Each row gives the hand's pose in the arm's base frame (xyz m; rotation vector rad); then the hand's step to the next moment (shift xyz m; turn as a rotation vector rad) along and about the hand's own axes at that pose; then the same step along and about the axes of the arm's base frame.
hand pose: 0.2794 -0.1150 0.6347 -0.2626 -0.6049 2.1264
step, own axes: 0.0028 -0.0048 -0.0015 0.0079 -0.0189 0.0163
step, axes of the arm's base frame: 0.0023 0.0051 0.0013 0.0022 0.0104 0.0239
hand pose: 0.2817 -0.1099 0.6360 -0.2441 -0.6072 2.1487
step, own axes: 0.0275 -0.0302 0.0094 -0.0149 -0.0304 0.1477
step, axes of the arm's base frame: 0.0009 0.0340 0.0245 -0.0258 -0.0460 0.1421
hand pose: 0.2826 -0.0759 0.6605 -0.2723 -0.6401 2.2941
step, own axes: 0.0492 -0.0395 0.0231 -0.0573 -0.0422 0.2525
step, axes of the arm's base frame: -0.0201 0.0502 0.0399 -0.0273 -0.1069 0.2380
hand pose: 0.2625 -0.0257 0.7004 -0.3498 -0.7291 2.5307
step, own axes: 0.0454 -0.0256 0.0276 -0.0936 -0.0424 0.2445
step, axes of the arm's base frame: -0.0391 0.0304 0.0320 0.0066 -0.1219 0.2355
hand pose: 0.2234 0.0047 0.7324 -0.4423 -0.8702 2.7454
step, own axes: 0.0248 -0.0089 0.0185 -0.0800 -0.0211 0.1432
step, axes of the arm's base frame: -0.0284 0.0050 0.0143 0.0268 -0.0820 0.1411
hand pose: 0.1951 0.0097 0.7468 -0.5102 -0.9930 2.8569
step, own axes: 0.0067 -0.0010 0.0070 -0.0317 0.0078 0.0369
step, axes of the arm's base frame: -0.0087 -0.0022 0.0039 0.0179 -0.0335 0.0314
